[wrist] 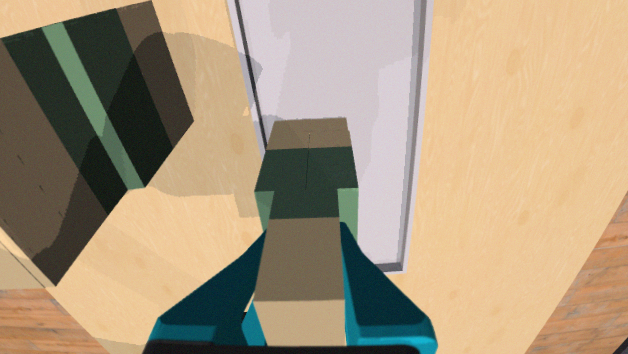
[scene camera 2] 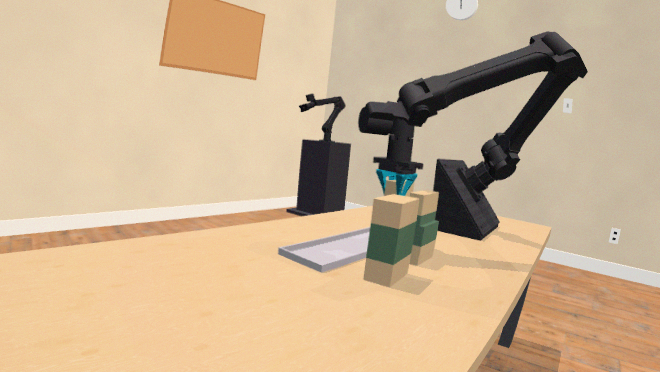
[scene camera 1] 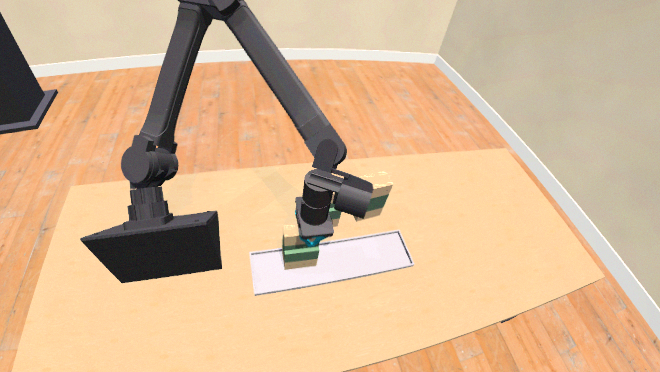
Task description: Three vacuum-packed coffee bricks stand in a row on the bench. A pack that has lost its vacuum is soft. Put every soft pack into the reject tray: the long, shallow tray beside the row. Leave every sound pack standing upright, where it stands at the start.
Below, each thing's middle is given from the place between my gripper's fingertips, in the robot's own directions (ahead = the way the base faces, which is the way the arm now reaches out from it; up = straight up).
Labels:
Now: the reject tray [scene camera 1: 337,260] 110 mm below my hand, 60 mm ahead of it and 30 mm to the right of it.

